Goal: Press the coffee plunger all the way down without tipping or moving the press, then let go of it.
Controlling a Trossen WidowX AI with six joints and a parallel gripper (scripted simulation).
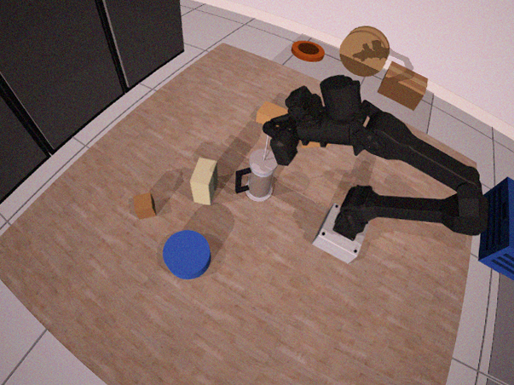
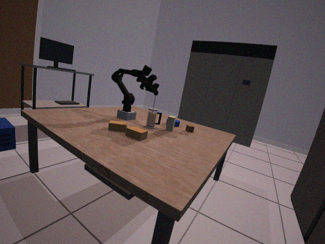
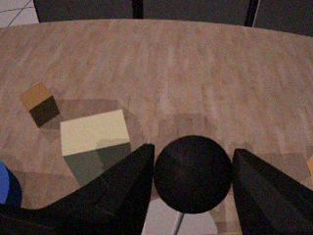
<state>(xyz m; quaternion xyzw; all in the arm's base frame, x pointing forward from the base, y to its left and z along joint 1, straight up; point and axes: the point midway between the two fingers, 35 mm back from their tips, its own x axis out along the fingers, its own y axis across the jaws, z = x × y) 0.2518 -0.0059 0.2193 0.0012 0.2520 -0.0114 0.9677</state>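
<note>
Now: gripper tip 1 cm to the right of the coffee press and 14 cm above it.
</note>
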